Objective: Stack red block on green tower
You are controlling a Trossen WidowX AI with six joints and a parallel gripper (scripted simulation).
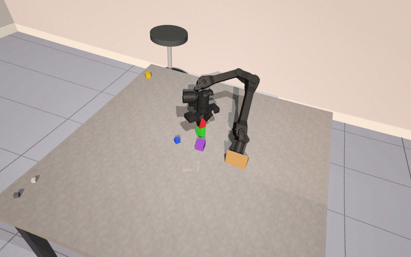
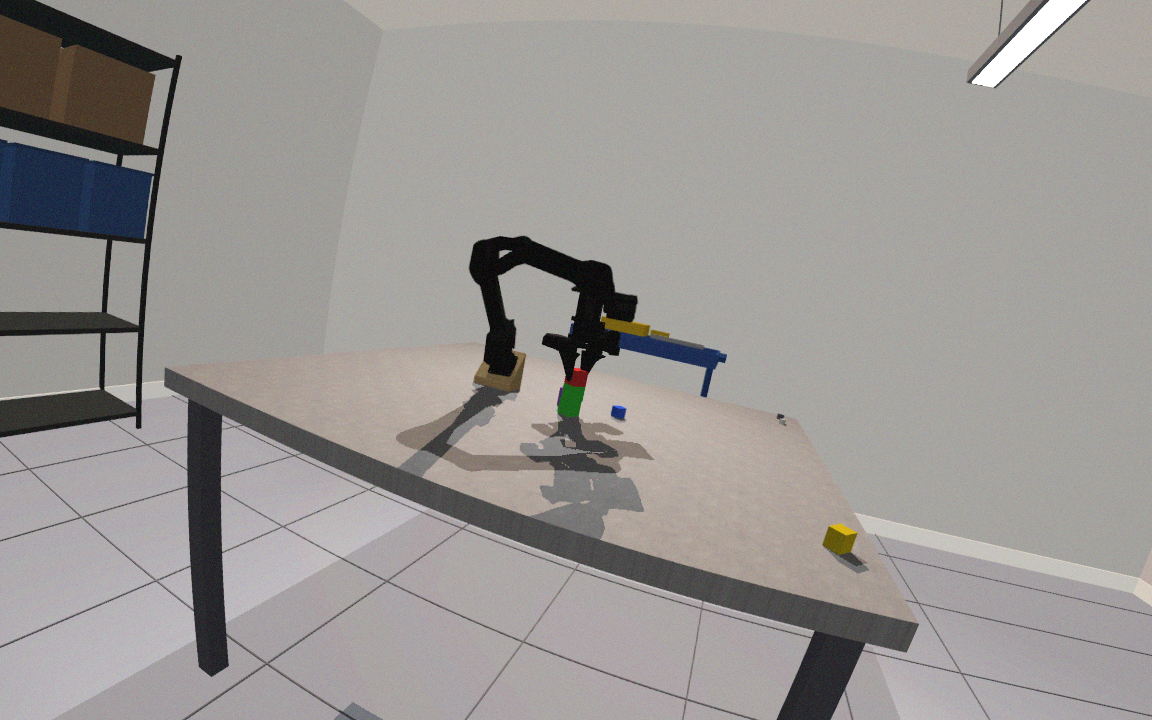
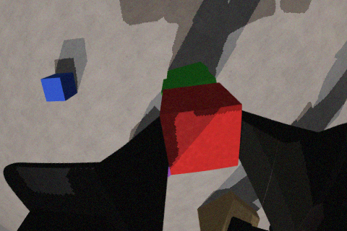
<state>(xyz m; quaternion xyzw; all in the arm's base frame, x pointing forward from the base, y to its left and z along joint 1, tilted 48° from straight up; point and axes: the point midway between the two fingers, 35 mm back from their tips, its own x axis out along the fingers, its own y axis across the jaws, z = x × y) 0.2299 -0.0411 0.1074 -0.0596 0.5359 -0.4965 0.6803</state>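
Right now the red block is 10 mm above my gripper tip. The rest, counted from my gripper tip: yellow block: 530 mm ahead, 410 mm to the right, 60 mm below; then small blue block: 100 mm to the left, 100 mm ahead, 70 mm below; then purple block: 90 mm to the left, 60 mm below, 30 mm behind.
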